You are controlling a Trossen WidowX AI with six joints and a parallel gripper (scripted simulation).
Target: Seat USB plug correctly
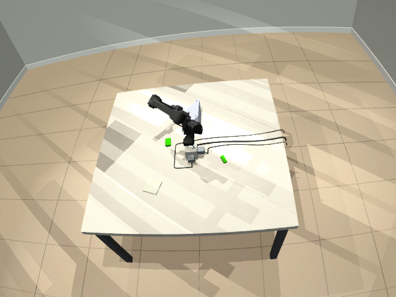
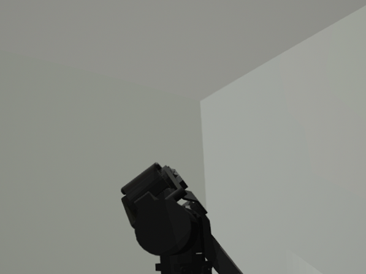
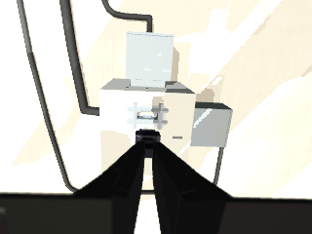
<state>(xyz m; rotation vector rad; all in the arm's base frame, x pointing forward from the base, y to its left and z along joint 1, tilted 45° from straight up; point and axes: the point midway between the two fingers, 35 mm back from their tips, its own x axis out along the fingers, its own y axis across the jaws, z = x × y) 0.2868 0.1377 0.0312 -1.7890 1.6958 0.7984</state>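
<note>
Now: the grey socket frame 60 mm below my gripper tip. Also, from my gripper tip: white card 250 mm ahead, 250 mm to the right, 120 mm below; dark USB plug 20 mm below.
</note>
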